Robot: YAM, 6 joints.
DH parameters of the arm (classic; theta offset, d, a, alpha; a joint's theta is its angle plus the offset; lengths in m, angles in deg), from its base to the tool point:
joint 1: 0 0.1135 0.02 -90
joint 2: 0 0 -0.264 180
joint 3: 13.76 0 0.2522 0
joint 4: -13.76 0 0.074 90
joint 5: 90 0 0 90
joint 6: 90 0.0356 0 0
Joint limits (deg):
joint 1: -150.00..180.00
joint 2: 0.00..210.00
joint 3: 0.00..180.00
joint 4: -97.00..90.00
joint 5: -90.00..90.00
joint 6: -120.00..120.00
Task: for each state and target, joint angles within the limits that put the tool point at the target. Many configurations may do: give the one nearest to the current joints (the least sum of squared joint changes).
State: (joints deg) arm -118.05 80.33 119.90 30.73 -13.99 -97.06
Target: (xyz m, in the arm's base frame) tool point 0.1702 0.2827 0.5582
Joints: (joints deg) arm -119.17 24.74 111.23 40.66 -17.68 -97.06
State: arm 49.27 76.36 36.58 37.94 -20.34 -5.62
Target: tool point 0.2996 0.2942 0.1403
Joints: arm 43.02 115.95 58.62 37.41 -17.51 -5.62
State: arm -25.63 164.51 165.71 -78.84 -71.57 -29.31
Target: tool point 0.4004 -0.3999 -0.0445
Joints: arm -48.12 189.07 168.07 -47.01 -61.06 -29.31
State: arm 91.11 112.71 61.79 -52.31 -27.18 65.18
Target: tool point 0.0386 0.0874 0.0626
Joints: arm 60.62 113.81 25.05 -64.46 -15.06 65.18
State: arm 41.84 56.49 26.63 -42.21 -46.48 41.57
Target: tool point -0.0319 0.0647 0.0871
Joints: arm 91.41 60.26 5.89 -44.96 -58.31 41.57
